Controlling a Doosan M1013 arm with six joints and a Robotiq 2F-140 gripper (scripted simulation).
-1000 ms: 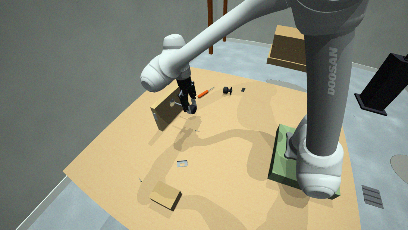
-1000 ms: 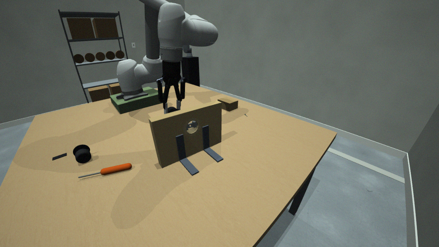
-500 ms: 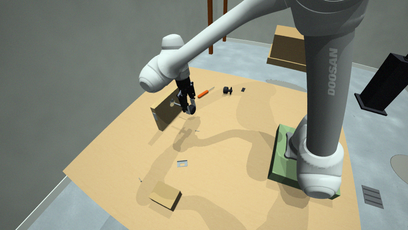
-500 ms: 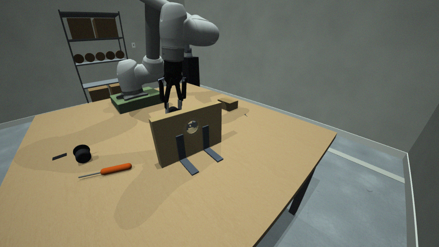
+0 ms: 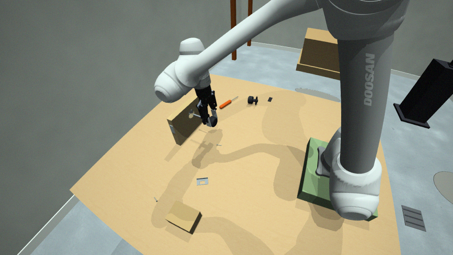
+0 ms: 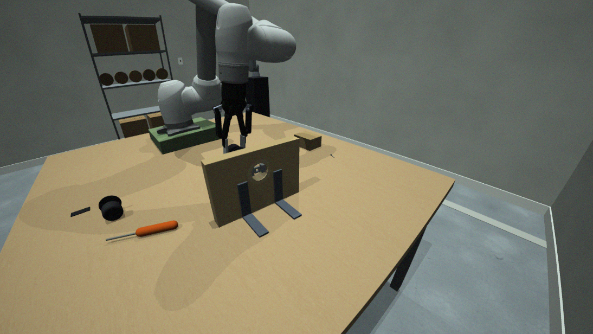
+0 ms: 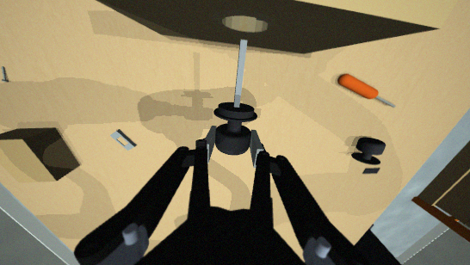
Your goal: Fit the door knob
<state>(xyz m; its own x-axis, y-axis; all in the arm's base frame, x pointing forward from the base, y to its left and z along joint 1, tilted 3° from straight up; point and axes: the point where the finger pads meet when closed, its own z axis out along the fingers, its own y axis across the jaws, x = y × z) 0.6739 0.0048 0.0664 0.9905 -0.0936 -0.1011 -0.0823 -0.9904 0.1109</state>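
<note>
Now: hand 16 cm short of the latch, 3 cm above it and 2 cm to the left of it. From my hand the other things lie so: upright wooden panel 16 cm ahead, 4 cm below, 2 cm to the right; orange-handled screwdriver 35 cm to the right, 15 cm below, 5 cm ahead; wooden block 48 cm to the left, 13 cm below, 10 cm behind.
</note>
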